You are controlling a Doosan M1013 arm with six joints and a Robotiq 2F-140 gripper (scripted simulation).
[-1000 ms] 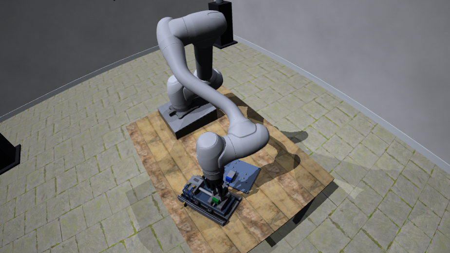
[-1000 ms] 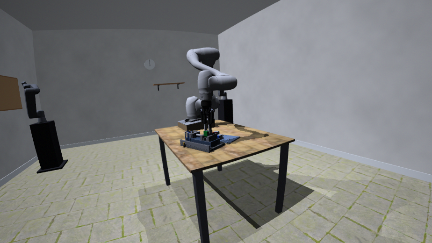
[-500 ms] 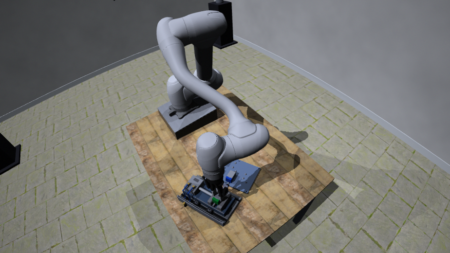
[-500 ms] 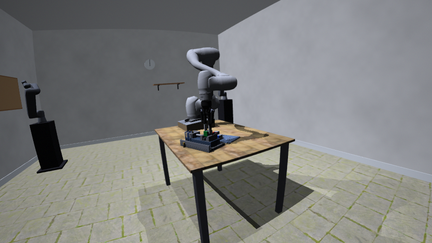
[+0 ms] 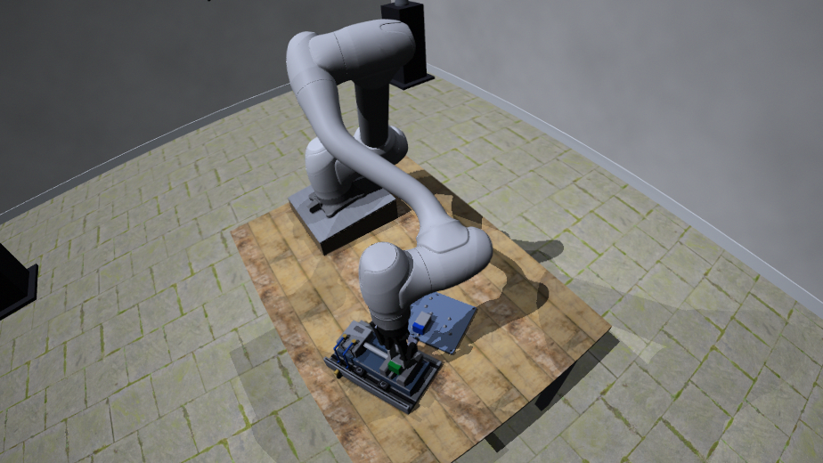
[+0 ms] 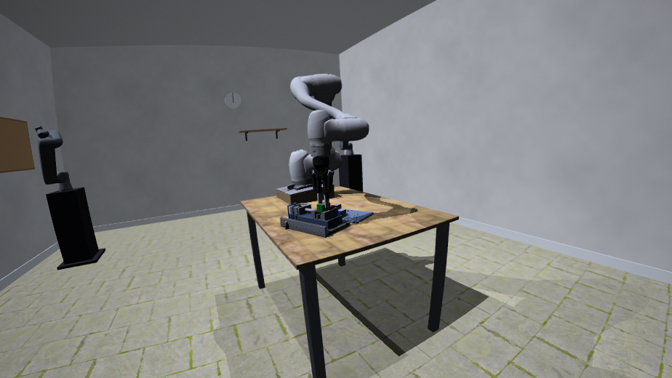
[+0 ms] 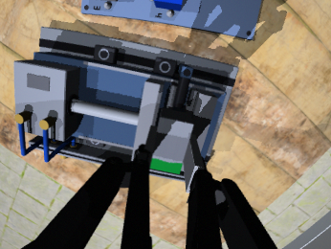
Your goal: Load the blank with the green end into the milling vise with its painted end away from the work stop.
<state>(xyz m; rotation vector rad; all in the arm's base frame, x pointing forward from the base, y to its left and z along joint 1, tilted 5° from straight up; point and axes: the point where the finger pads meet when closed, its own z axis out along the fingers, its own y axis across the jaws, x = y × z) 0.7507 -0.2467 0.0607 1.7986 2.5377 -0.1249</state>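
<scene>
The work stop rod is 20 mm behind my hand, 50 mm to the left of it and 50 mm below it. The rest, counted from my hand: blue-ended blank (100 mm behind, 160 mm to the left, 120 mm below); then hose block (160 mm behind, 50 mm to the right, 60 mm below); then moving jaw (30 mm behind, 60 mm below).
</scene>
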